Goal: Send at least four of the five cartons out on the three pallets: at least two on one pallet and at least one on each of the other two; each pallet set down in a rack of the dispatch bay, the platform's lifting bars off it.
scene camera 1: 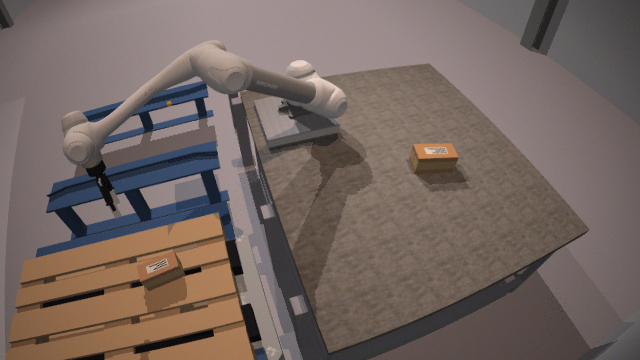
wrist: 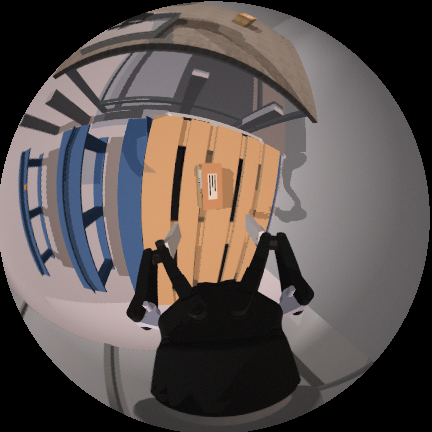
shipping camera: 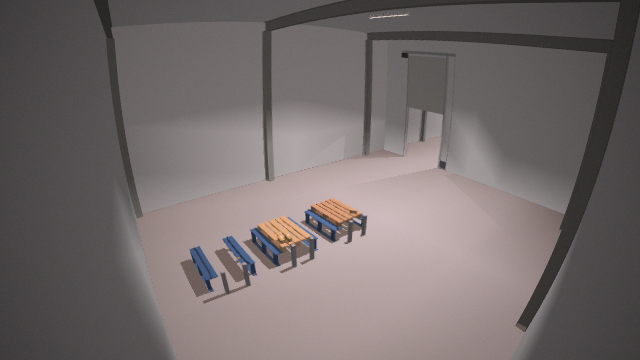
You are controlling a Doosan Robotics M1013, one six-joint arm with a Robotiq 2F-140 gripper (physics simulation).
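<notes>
My gripper is open and empty, high above the near pallet. A carton with a white label lies on that pallet, apart from the fingers. Another carton stands on the brown table. In the shipping camera view, two small cartons sit on the middle pallet, and one carton sits on the right pallet. Both pallets are in blue racks. Black and white platform parts show at the near pallet's right edge; their contact with it is hidden.
The brown table borders the near pallet, with dark framing along its edge. Blue rack beams stand beyond the pallet. In the shipping camera view, a left rack holds no pallet, and grey posts stand before the racks.
</notes>
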